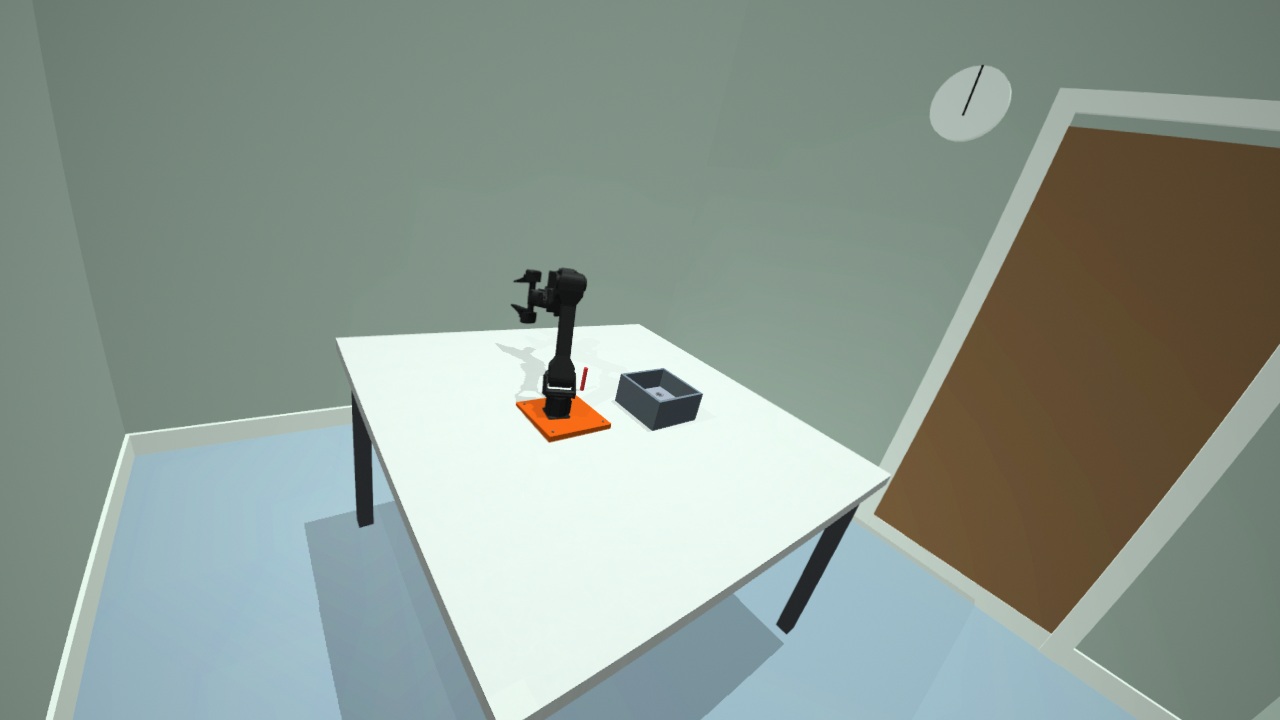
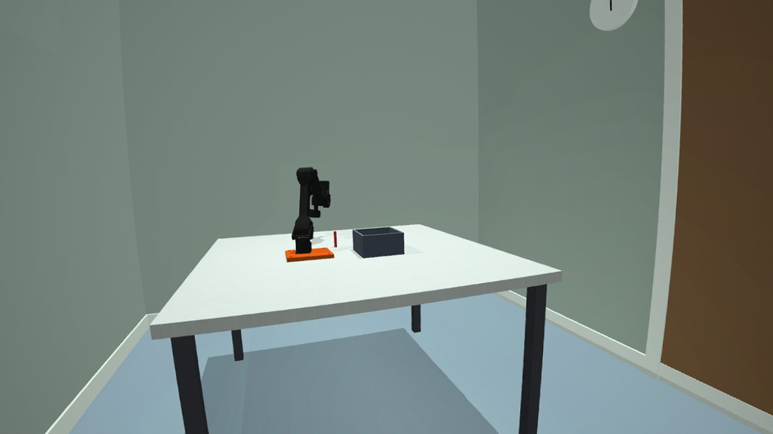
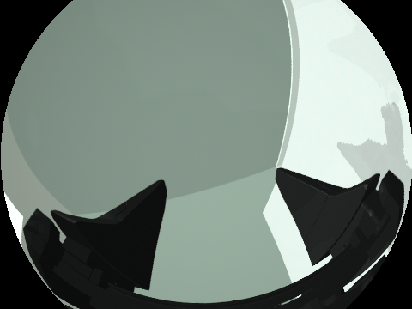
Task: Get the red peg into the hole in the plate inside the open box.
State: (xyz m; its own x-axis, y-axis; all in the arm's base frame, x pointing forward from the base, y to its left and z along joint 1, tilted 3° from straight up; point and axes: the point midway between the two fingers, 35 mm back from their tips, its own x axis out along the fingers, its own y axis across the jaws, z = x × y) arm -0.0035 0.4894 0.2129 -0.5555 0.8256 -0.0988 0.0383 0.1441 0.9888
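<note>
The red peg lies 160 mm ahead of my gripper tip, 370 mm to the right of it and 160 mm below it. Also, from my gripper tip: plate 360 mm ahead, 520 mm to the right, 150 mm below; dark grey box 360 mm ahead, 520 mm to the right, 170 mm below.
</note>
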